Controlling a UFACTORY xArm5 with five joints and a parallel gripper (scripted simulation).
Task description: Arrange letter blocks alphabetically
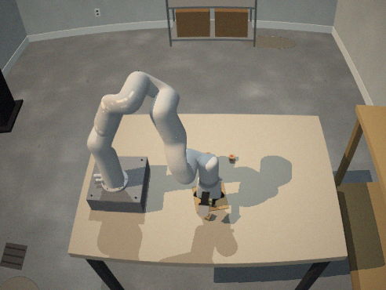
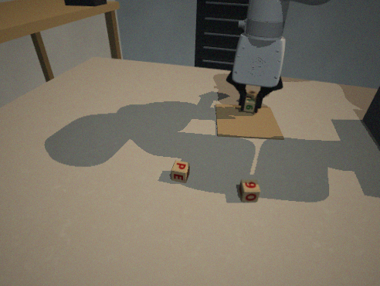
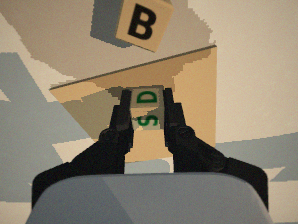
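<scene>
The green-marked block lies 10 mm below my hand. The rest, counted from my hand: tan mat 40 mm to the left, 30 mm below, 10 mm ahead; then red-marked block 270 mm to the left, 20 mm below, 10 mm ahead.
</scene>
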